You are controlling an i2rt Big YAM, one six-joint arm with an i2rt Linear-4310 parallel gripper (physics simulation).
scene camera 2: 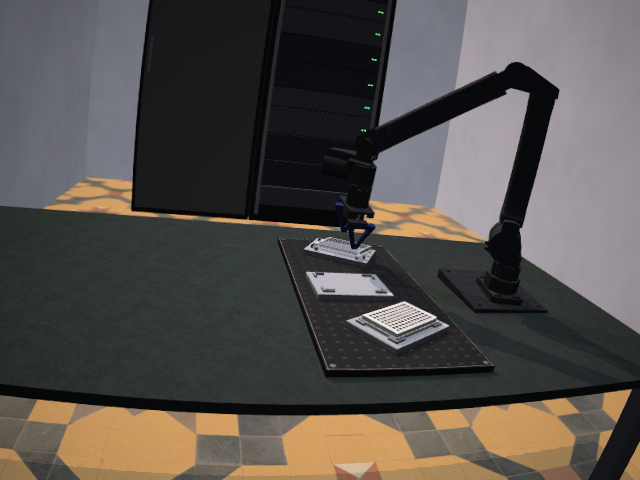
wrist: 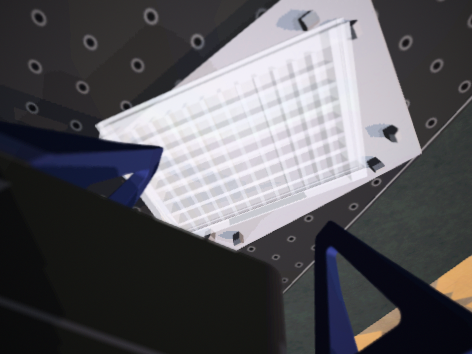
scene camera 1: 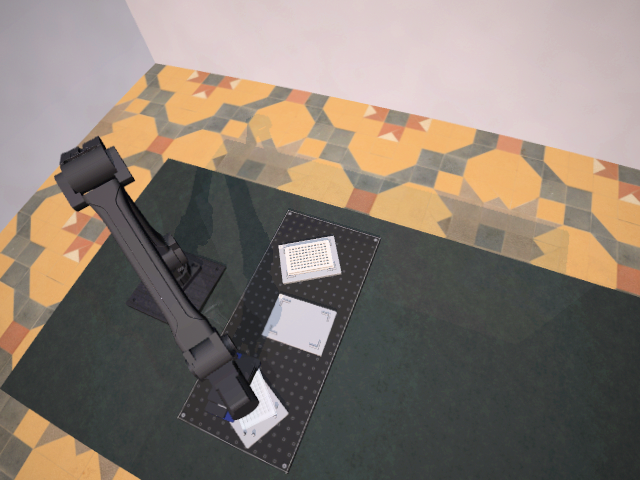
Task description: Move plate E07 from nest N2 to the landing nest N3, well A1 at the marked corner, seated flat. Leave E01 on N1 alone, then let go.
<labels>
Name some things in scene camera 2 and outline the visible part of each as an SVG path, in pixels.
The gripper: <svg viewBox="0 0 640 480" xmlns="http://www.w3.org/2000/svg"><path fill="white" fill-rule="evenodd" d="M349 182L347 196L339 196L339 201L342 203L336 202L335 208L341 232L348 231L351 249L358 249L376 227L365 220L356 220L359 214L366 215L367 218L374 218L375 212L368 205L373 186L362 187L360 190L358 185ZM365 230L355 244L354 230Z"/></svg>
A clear well plate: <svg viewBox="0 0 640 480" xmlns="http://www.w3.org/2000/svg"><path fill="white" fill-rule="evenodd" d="M312 246L313 249L315 249L315 246L318 246L317 250L356 259L372 252L372 246L361 244L358 249L351 249L350 241L332 237L314 242Z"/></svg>
</labels>
